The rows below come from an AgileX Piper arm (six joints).
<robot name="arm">
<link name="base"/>
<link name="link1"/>
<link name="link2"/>
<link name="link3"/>
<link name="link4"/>
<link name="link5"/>
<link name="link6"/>
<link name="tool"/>
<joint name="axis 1" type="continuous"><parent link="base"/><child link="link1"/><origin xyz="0 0 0.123" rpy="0 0 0"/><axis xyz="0 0 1"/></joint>
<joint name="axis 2" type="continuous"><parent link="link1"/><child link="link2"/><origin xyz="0 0 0" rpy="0 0 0"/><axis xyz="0 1 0"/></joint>
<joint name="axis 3" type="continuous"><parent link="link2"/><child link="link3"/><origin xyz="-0.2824 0 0.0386" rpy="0 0 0"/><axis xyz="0 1 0"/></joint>
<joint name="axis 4" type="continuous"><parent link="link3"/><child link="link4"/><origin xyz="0.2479 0 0.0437" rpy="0 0 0"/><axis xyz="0.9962 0 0.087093"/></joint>
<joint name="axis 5" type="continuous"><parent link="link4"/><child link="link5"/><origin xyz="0 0 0" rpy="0 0 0"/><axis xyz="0 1 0"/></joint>
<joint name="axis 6" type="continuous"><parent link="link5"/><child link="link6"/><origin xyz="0.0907 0 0.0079" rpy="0 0 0"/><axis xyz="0.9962 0 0.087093"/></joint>
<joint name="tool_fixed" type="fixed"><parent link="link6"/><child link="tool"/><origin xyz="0 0 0" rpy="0 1.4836 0"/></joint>
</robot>
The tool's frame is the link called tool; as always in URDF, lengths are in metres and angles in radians. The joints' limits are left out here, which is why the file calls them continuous.
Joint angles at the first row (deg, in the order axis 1, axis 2, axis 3, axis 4, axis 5, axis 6):
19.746, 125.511, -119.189, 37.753, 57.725, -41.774
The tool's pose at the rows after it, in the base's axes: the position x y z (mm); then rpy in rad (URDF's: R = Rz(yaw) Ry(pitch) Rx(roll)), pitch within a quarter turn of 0, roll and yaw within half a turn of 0:
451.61 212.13 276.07 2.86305 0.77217 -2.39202
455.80 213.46 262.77 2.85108 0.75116 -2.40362
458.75 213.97 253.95 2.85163 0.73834 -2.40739
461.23 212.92 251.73 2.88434 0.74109 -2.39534
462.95 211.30 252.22 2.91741 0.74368 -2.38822
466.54 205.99 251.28 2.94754 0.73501 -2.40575
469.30 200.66 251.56 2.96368 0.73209 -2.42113
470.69 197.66 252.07 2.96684 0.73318 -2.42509
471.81 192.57 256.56 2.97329 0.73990 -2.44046
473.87 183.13 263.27 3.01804 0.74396 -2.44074
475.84 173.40 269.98 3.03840 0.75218 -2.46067
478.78 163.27 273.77 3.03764 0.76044 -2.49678
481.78 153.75 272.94 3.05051 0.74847 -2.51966
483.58 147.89 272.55 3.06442 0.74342 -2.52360
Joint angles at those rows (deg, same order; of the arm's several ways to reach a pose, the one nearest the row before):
19.746, 126.507, -119.188, 37.753, 57.607, -41.782
19.746, 128.057, -119.191, 37.752, 57.295, -41.781
19.747, 129.064, -119.189, 37.470, 56.869, -41.781
19.747, 129.287, -119.190, 36.307, 55.742, -41.781
19.746, 129.177, -119.186, 34.847, 54.701, -41.225
19.394, 129.179, -119.189, 32.499, 53.598, -39.275
18.914, 129.097, -119.190, 31.220, 53.006, -38.151
18.556, 129.097, -119.299, 31.120, 53.007, -38.153
18.047, 128.574, -119.294, 30.633, 52.735, -37.442
17.277, 127.708, -119.294, 28.345, 52.137, -36.293
16.341, 126.906, -119.297, 27.063, 51.692, -35.110
15.215, 126.489, -119.294, 26.672, 51.274, -34.087
14.277, 126.490, -119.294, 25.147, 51.274, -32.796
13.687, 126.489, -119.292, 24.339, 51.238, -32.533

